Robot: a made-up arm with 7 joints.
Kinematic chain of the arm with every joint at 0, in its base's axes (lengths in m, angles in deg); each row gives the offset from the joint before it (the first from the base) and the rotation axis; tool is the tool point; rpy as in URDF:
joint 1: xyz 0 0 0.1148 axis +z
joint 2: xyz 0 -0.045 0.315 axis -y
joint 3: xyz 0 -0.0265 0.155 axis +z
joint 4: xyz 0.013 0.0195 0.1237 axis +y
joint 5: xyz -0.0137 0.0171 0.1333 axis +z
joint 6: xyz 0 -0.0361 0.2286 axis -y
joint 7: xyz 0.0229 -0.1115 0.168 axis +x
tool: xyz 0 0 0 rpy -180 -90 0
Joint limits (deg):
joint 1: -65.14..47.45
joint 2: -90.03..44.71
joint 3: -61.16..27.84
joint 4: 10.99..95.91
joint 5: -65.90..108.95
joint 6: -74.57..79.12
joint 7: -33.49..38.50
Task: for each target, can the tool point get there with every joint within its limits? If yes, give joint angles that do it. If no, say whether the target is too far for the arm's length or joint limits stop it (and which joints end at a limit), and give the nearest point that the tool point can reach.
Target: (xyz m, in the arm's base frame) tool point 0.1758 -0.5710 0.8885
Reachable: yes | joints -28.54 -33.89 -49.56 34.30 -19.62 -47.56 -23.96
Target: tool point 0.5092 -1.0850 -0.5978
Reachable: no: too far | nearest point 0.2794 -0.5953 0.0052 | short by 0.810 m
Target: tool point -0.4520 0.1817 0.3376
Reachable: no: joint limits stop it (at a limit: joint 1, joint 2, joint 3, joint 4, joint 6) | nearest point -0.1403 0.2473 0.1809 | short by 0.355 m
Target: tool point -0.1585 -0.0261 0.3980
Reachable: no: joint limits stop it (at a limit: joint 1, joint 2, joint 3, joint 4, joint 6) | nearest point -0.3470 -0.1967 0.2463 | short by 0.296 m
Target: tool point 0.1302 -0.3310 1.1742
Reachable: yes | joints -7.08 -2.55 -36.79 26.44 -0.30 1.11 -5.60
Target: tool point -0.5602 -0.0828 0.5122
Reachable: no: joint limits stop it (at a limit: joint 1, joint 2, joint 3, joint 4, joint 6) | nearest point -0.5031 -0.1053 0.5913 | short by 0.100 m
